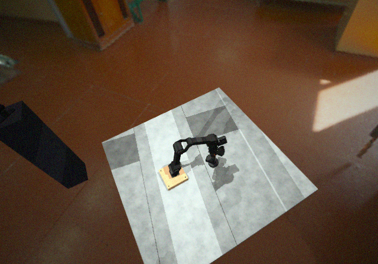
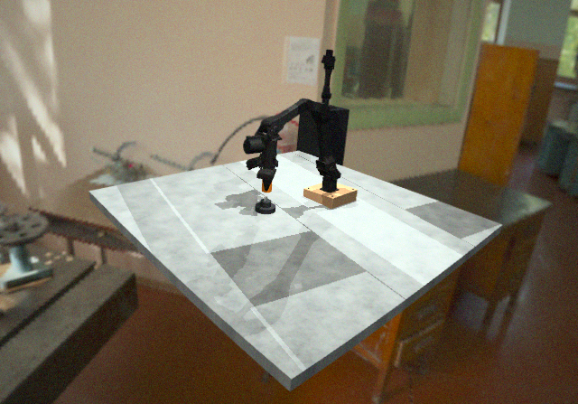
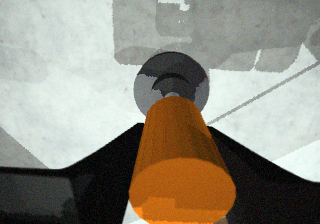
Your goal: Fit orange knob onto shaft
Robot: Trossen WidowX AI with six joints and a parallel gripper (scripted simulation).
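Now: the dark round pedestal 60 mm below my gripper tip. Round my gripper tip: orange knob 30 mm above.
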